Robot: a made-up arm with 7 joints.
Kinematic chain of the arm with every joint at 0, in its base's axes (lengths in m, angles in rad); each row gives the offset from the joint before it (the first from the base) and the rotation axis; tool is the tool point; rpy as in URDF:
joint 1: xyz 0 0 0.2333 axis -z
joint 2: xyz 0 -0.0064 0.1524 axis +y
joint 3: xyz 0 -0.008 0.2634 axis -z
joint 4: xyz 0 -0.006 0.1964 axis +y
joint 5: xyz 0 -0.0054 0.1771 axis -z
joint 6: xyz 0 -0.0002 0.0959 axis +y
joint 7: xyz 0 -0.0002 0.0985 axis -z
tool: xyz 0 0 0 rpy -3.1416 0 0
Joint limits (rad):
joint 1: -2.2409..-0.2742
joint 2: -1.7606..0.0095
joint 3: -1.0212..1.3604
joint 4: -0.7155..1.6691
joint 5: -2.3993..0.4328
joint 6: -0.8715..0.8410
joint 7: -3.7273..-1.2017
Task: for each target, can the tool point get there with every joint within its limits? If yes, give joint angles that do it. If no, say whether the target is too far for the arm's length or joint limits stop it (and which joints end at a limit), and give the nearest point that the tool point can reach.
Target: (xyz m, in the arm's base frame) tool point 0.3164 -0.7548 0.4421
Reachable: yes | joints -1.9394 -1.4138 0.6254 -0.2201 -2.1599 -0.4856 -1.5115
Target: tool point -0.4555 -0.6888 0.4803
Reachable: yes | joints -0.9533 -1.4675 0.6972 0.0499 -2.0419 0.0804 -2.5957
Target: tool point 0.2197 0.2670 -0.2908
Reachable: no: joint limits stop it (at a limit: joint 1, joint 2, joint 3, joint 4, joint 6) | nearest point 0.5159 -0.0800 0.3050 | short by 0.750 m
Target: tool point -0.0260 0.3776 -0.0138
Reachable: no: joint limits stop it (at a limit: joint 1, joint 2, joint 3, joint 4, joint 6) | nearest point -0.4640 0.1741 0.4459 | short by 0.667 m
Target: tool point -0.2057 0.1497 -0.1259
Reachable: no: joint limits stop it (at a limit: joint 1, joint 2, joint 4, joint 6) | nearest point -0.6092 -0.0672 0.0118 | short by 0.478 m
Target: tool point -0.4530 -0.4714 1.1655
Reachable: no: too far | nearest point -0.3703 -0.3853 1.0231 | short by 0.186 m
